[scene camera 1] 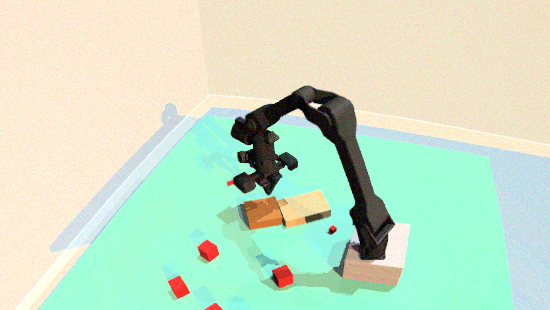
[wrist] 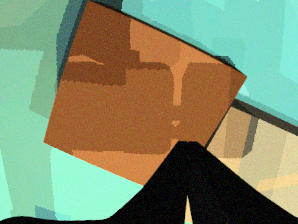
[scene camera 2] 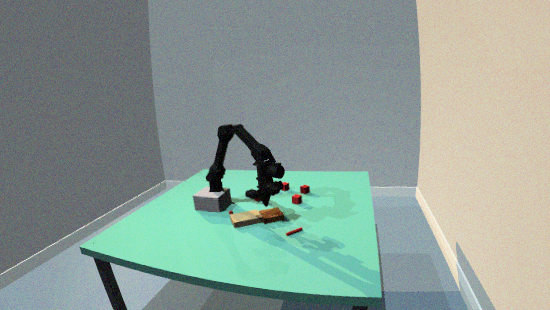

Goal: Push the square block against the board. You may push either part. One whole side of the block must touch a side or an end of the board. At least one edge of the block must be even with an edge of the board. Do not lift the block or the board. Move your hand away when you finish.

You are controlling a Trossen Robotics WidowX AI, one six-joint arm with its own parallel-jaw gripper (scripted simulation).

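Observation:
My gripper's shut and it's holding nothing, and you'd see it in the wrist view too. I can also see a tan board here, along with a square block.

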